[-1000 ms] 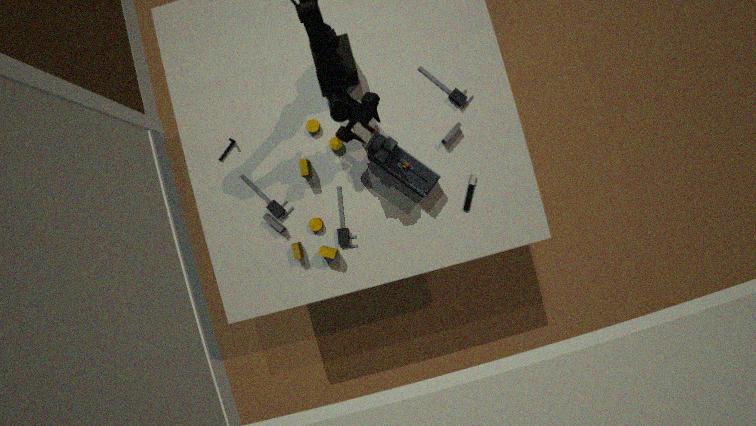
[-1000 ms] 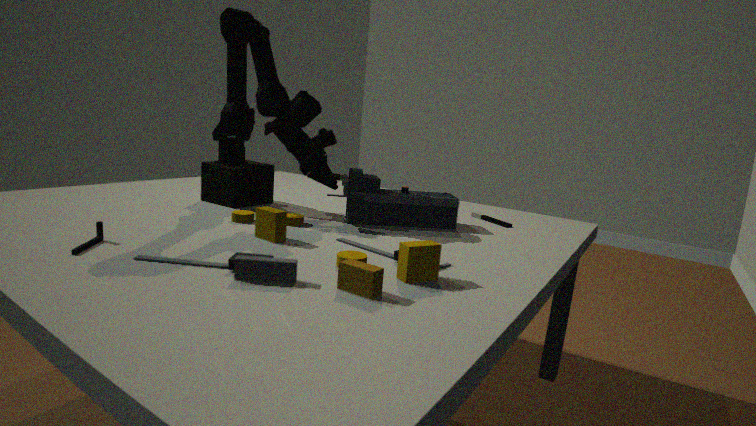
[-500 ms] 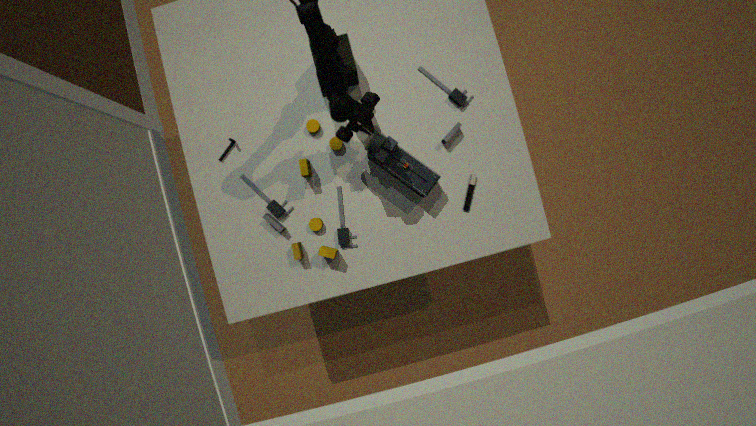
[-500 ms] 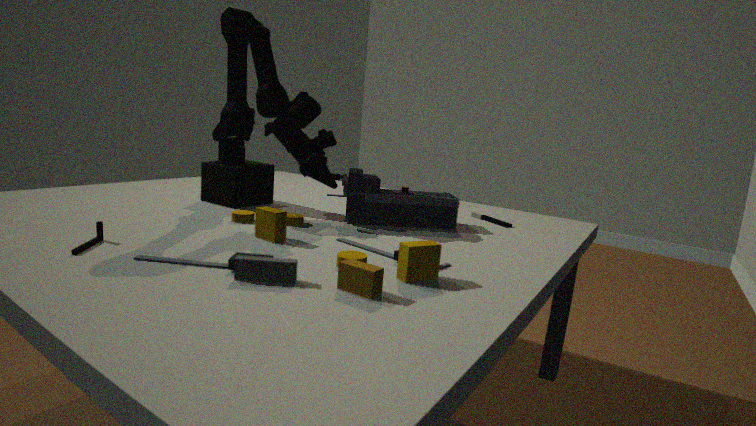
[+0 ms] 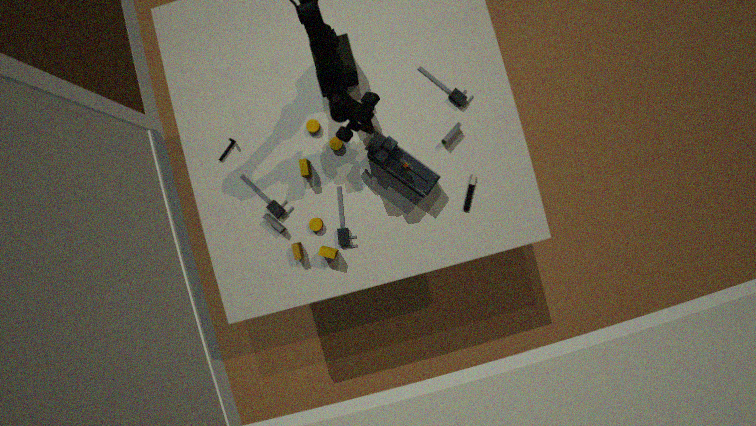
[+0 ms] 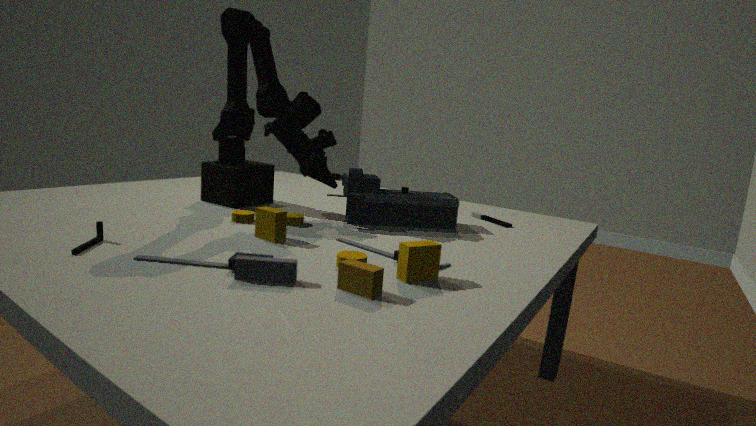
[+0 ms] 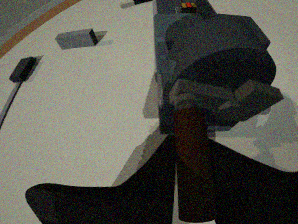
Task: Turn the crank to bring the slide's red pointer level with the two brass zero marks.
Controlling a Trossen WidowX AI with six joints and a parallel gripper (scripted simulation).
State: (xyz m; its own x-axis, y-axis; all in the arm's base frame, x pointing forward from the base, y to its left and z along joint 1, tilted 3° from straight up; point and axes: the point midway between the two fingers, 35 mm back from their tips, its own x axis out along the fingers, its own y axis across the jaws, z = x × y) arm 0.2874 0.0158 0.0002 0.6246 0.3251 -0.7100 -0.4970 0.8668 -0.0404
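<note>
Now: the slide 160 mm ahead of my gripper tip, 60 mm to the left of it and 10 mm above it. The rest, counted from my gripper tip: black l-shaped key 510 mm to the right, 200 mm behind, 60 mm below; then black bar 330 mm ahead, 260 mm to the left, 70 mm below; then brown crank handle 20 mm above, 10 mm to the right, 10 mm behind.
</note>
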